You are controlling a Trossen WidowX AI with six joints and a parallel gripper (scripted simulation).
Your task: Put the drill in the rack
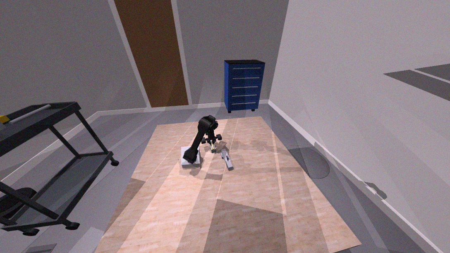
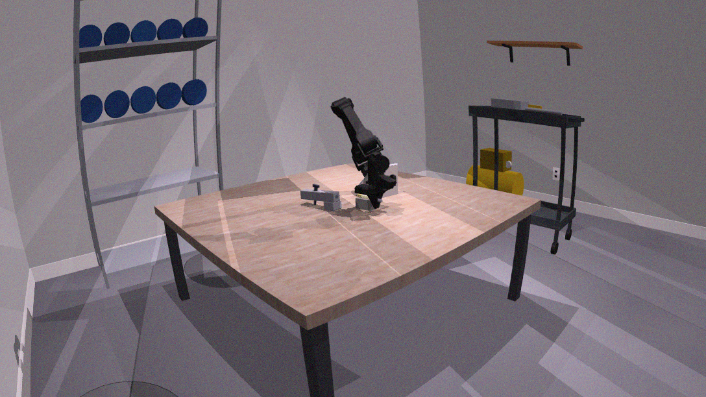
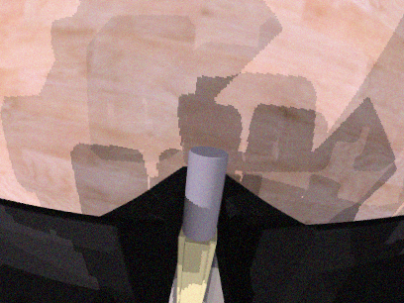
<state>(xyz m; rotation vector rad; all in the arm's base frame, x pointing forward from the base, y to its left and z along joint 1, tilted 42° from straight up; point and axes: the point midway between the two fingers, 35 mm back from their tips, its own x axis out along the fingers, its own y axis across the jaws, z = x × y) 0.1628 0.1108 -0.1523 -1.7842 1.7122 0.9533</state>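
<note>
Now: gripper tip 4 cm to the left of the drill and 4 cm below it. From my gripper tip the other things lie so: long grey fixture (20 cm to the right, 11 cm ahead, 3 cm above); then grey rack (5 cm to the right, 1 cm ahead, 1 cm above); then black key (23 cm to the right, 11 cm ahead, 4 cm above).
</note>
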